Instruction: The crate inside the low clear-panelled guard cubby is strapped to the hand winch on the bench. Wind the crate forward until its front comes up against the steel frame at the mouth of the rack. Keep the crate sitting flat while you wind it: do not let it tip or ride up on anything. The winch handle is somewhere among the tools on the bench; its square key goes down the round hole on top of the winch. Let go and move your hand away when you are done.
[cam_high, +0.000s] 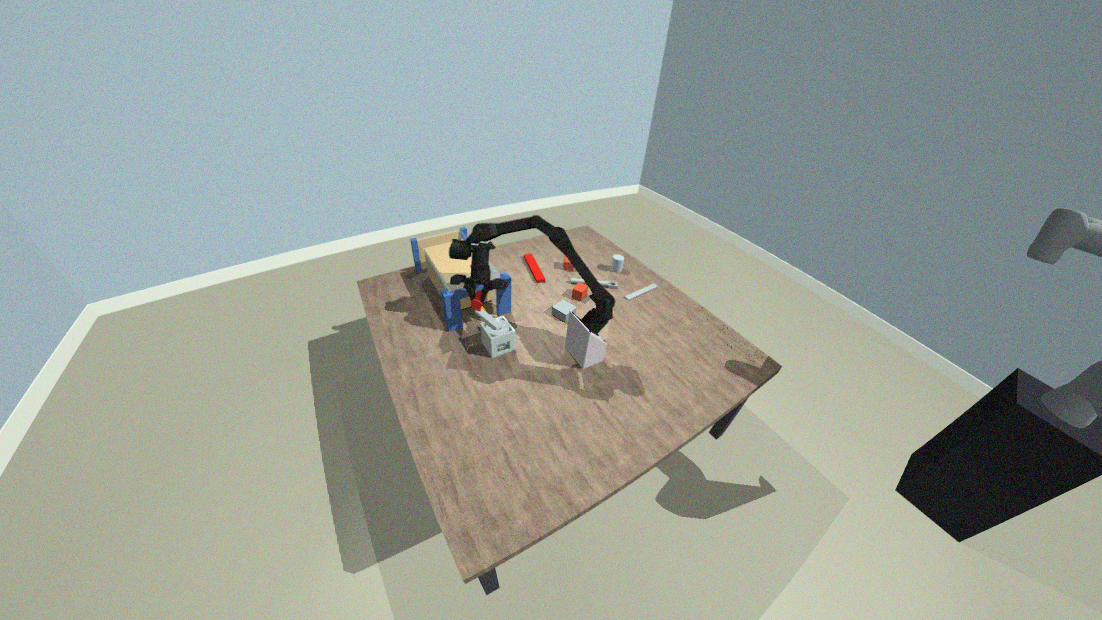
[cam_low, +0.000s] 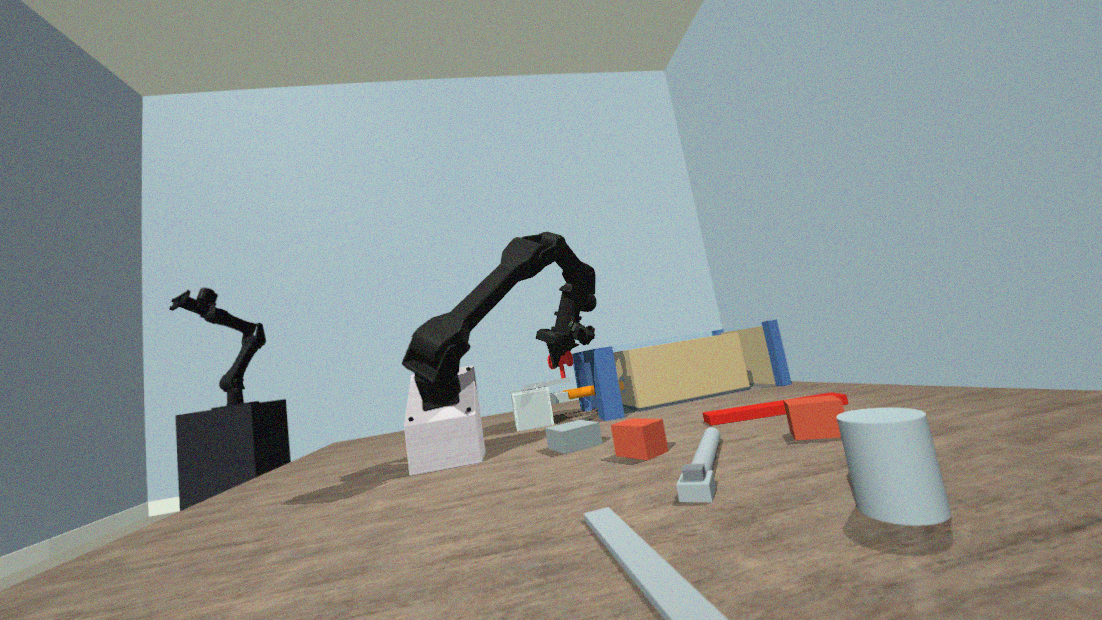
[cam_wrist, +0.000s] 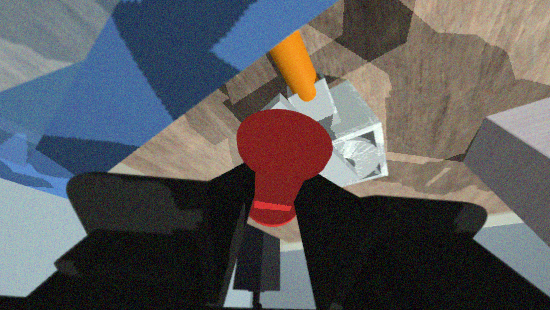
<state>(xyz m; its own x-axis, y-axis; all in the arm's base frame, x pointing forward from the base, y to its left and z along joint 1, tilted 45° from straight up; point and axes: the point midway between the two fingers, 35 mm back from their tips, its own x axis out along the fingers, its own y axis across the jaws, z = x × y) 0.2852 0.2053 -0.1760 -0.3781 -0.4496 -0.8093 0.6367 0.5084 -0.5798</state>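
Right now the blue steel frame is 70 mm ahead of my gripper tip, 40 mm to the right of it and 30 mm below it. Round my gripper tip: winch handle 30 mm below, 30 mm behind, 20 mm to the right; grey winch 100 mm below, 100 mm behind, 40 mm to the right; red knob 10 mm to the right, 10 mm ahead.
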